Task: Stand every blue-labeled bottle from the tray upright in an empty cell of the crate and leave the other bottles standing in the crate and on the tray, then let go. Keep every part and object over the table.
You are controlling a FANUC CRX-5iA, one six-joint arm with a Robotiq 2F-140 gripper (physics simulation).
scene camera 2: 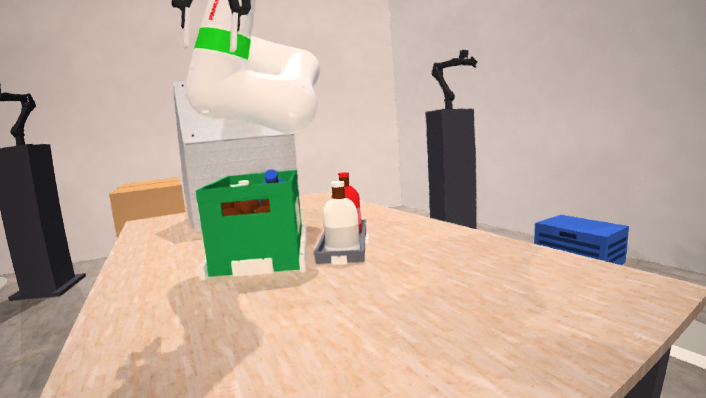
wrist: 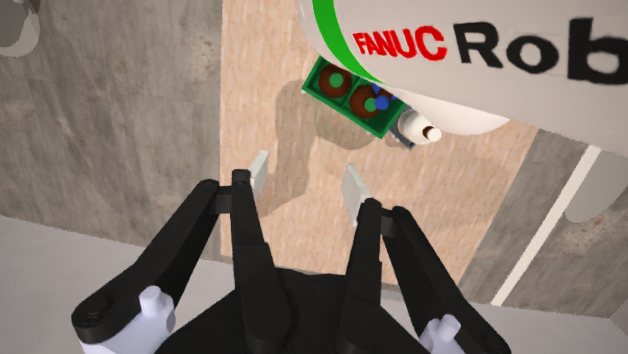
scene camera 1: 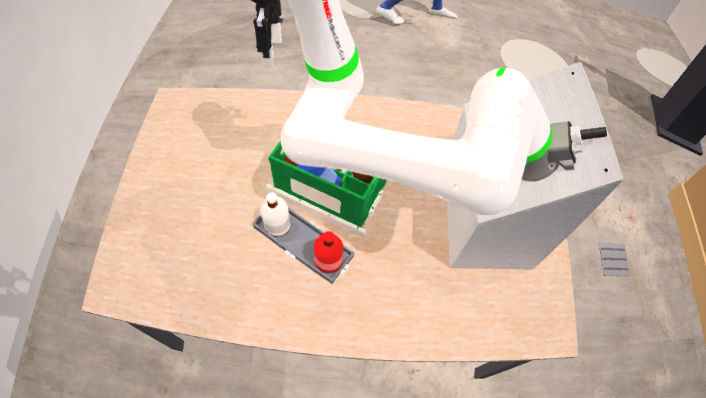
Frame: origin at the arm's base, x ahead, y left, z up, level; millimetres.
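Seen in the pictures: gripper, fingertip midpoint: (scene camera 2: pixel 209 48) (wrist: pixel 306 170) (scene camera 1: pixel 272 53); arm's base, origin of the base link: (scene camera 1: pixel 535 152).
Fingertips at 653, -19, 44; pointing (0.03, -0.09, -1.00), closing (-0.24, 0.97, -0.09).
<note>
Pixels of each thing's middle, then the offset from my fingertips to it, as dx, dy, dz. "spot": a spot on its surface instead. Level surfaces: height alone.
- green crate, body centre: (scene camera 2: pixel 289 212) (wrist: pixel 408 65) (scene camera 1: pixel 324 191) -184, +124, -339
- blue bottle, body centre: (scene camera 2: pixel 275 196) (wrist: pixel 391 78) (scene camera 1: pixel 313 169) -141, +95, -294
- green-capped brown bottle, body centre: (wrist: pixel 365 101) -79, +78, -341
- green-capped bottle, body centre: (wrist: pixel 335 80) -91, -5, -341
- upright white bottle, body centre: (scene camera 2: pixel 340 218) (wrist: pixel 421 128) (scene camera 1: pixel 274 211) -81, +225, -344
- upright red bottle, body centre: (scene camera 1: pixel 328 249) (scene camera 2: pixel 345 202) -251, +273, -344
- wooden table, its level: dz -427
- white cap, surface spot: (scene camera 2: pixel 243 183) spot: -252, +21, -268
My gripper (scene camera 1: pixel 271 46) (scene camera 2: pixel 210 42) (wrist: pixel 306 170) is open and empty, high above and away from the crate. The green crate (scene camera 1: pixel 350 212) (scene camera 2: pixel 250 240) (wrist: pixel 342 115) stands on the table, partly hidden by the arm. In it the blue bottle (scene camera 1: pixel 327 175) (scene camera 2: pixel 271 176) (wrist: pixel 381 102) leans clearly, its blue cap beside the cap of a green-capped brown bottle (wrist: pixel 363 101). Another green-capped bottle (wrist: pixel 335 80) stands upright. The grey tray (scene camera 1: pixel 300 235) (scene camera 2: pixel 325 257) bears an upright white bottle (scene camera 1: pixel 275 217) (scene camera 2: pixel 341 225) (wrist: pixel 414 127) and an upright red bottle (scene camera 1: pixel 328 255) (scene camera 2: pixel 354 200).
The arm's elbow (scene camera 1: pixel 300 137) hangs over the crate in scene camera 1. The grey robot pedestal (scene camera 1: pixel 505 245) (scene camera 2: pixel 240 165) stands at one end of the wooden table (scene camera 1: pixel 200 280) (scene camera 2: pixel 400 320). A white cap (scene camera 2: pixel 243 183) shows at the crate's rim. A blue box (scene camera 2: pixel 575 232) is beyond the table.
</note>
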